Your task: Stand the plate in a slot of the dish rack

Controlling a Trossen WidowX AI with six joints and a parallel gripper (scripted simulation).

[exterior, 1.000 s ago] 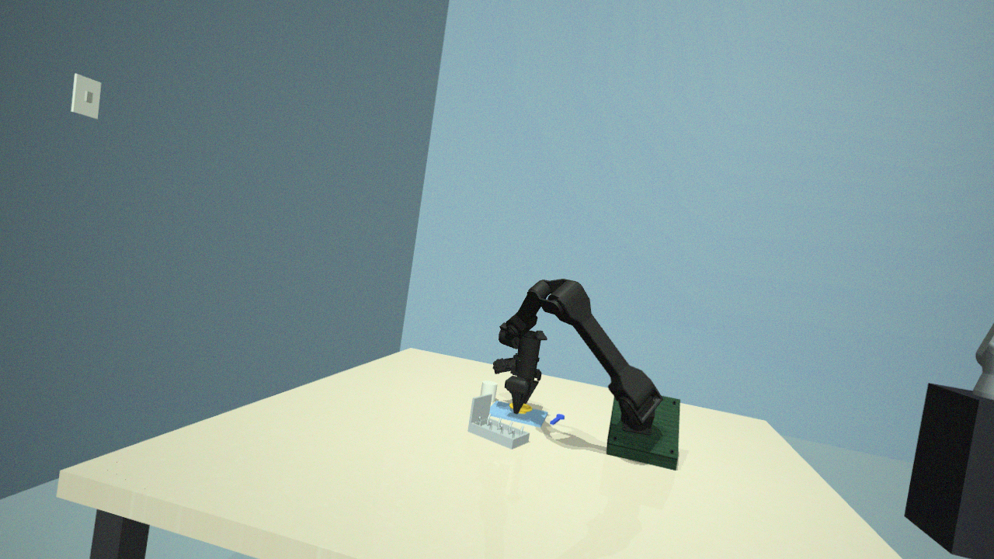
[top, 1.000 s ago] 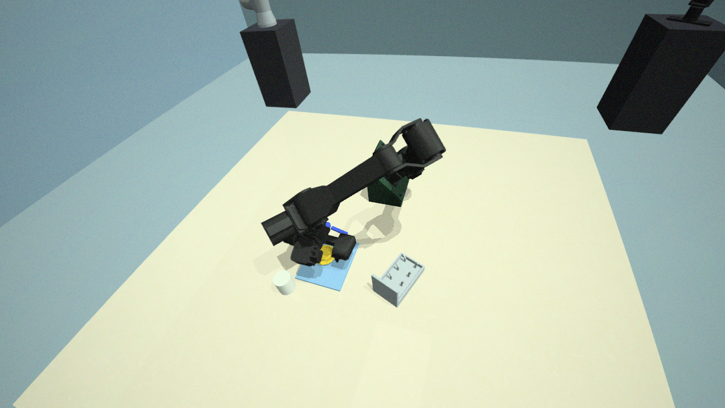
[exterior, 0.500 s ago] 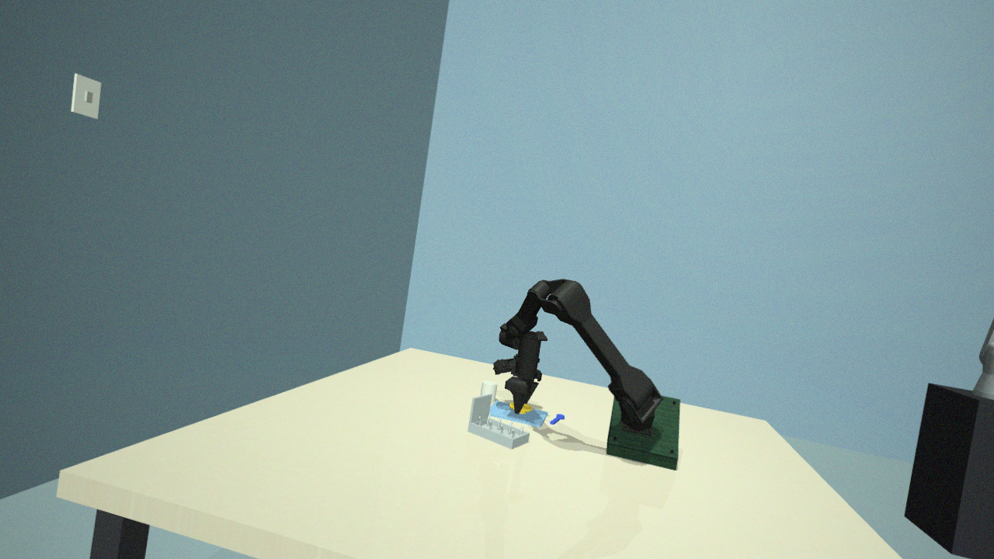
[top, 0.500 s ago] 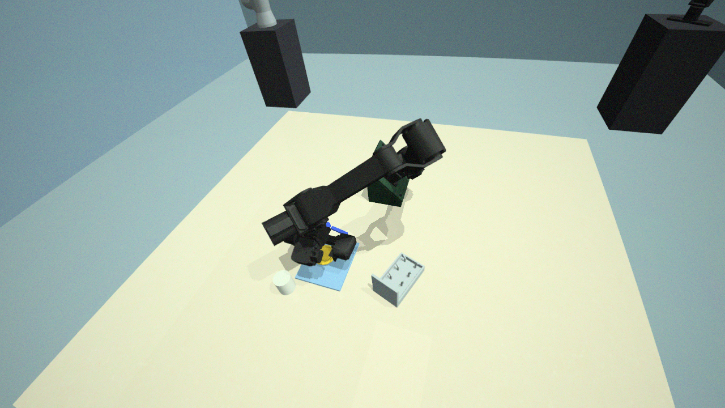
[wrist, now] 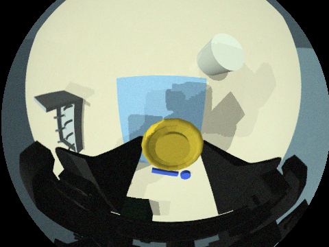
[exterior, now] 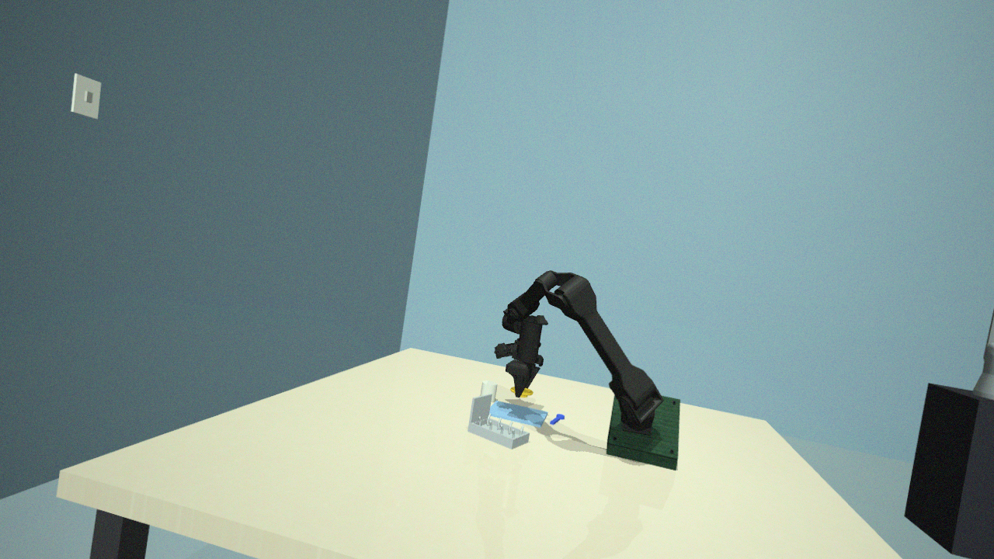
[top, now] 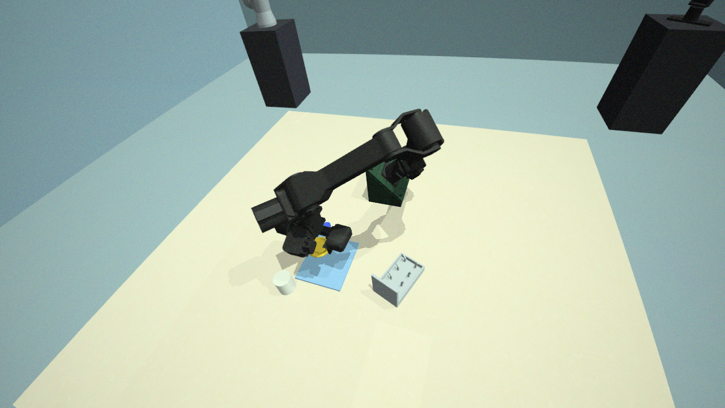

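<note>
The light blue mat is 2 cm to the left of my gripper tip and 5 cm below it. From my gripper tip the other things lie so: yellow plate: 1 cm above; then small blue spoon: 11 cm behind, 1 cm to the right, 5 cm below; then white cup: 10 cm ahead, 6 cm to the right, 3 cm below.
</note>
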